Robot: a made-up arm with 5 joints.
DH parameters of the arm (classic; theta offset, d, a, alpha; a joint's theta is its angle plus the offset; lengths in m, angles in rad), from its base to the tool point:
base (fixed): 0 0.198 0 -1.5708
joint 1: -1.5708 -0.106 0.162 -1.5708
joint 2: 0 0.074 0.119 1.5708
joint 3: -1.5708 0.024 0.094 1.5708
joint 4: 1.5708 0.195 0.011 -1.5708
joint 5: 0 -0.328 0.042 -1.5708
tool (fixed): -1.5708 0.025 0 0
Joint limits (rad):
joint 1: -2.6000..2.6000
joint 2: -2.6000..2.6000
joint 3: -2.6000..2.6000
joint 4: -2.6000..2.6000
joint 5: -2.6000..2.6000
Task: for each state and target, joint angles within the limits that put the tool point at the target. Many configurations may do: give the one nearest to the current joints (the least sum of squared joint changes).
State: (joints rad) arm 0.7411 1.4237 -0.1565 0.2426 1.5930
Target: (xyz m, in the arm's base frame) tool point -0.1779 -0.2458 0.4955
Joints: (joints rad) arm 0.8468 1.3378 0.3665 -0.4337 1.6048
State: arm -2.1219 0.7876 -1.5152 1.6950 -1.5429
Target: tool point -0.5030 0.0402 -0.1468
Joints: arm -2.6000 0.4802 -2.0081 1.9577 -1.3626
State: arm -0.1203 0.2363 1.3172 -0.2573 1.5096
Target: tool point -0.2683 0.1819 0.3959
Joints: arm 0.0568 -0.3663 0.4436 0.8240 1.3611
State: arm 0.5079 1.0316 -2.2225 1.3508 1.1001
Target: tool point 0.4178 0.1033 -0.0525
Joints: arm 1.1521 0.8619 -2.1925 0.6534 1.1999
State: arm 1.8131 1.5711 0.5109 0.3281 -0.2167
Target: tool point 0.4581 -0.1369 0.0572
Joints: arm 2.6000 1.8072 0.1016 0.3794 -0.0889
